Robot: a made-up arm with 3 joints. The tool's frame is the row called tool.
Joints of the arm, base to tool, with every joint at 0 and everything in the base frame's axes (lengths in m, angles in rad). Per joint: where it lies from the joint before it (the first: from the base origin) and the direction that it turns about. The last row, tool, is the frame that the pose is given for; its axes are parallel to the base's.
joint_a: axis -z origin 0 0 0.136
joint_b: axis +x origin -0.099 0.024 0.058
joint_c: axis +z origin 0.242 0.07 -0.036
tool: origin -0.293 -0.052 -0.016
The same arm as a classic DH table. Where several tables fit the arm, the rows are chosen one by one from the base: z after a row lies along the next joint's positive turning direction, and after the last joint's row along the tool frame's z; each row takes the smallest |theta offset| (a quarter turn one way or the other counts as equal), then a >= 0, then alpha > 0; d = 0 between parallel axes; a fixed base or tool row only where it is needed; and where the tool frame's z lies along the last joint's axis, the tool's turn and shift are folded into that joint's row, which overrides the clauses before.
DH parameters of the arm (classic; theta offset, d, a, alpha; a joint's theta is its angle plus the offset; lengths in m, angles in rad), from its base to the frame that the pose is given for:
base (fixed): 0 0 0 3.1416
joint_a: -1.5708 -0.194 0.024 -1.5708
joint_b: 0 0.143 0.07 -1.5708
joint_c: -1.3952 0 -0.2976 0
tool (fixed): -0.1756 -0.052 0 0

